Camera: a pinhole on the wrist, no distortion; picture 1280 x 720 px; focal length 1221.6 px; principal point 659.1 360.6 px. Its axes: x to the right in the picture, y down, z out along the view. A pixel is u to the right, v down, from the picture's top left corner.
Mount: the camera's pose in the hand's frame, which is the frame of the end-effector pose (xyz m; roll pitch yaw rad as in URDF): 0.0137 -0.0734 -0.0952 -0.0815 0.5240 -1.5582
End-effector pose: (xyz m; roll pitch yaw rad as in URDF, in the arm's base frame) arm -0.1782 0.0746 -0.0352 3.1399 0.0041 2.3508
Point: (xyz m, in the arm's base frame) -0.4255 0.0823 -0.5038
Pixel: 225.0 632.2
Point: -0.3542 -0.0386 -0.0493
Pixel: 1109.1 472.9
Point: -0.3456 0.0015 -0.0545
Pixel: 881.9 673.6
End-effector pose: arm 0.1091 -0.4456 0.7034 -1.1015 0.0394 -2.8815
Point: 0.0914 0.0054 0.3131
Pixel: behind the camera
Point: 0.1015 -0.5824 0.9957
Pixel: 458.0 313.6
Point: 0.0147 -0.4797 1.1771
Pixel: 1043.1 431.2
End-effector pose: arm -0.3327 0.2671 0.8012 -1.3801 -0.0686 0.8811
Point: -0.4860 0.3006 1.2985
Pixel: 1111.5 115.5
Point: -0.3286 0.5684 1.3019
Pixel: outside the picture
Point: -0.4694 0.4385 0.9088
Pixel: outside the picture
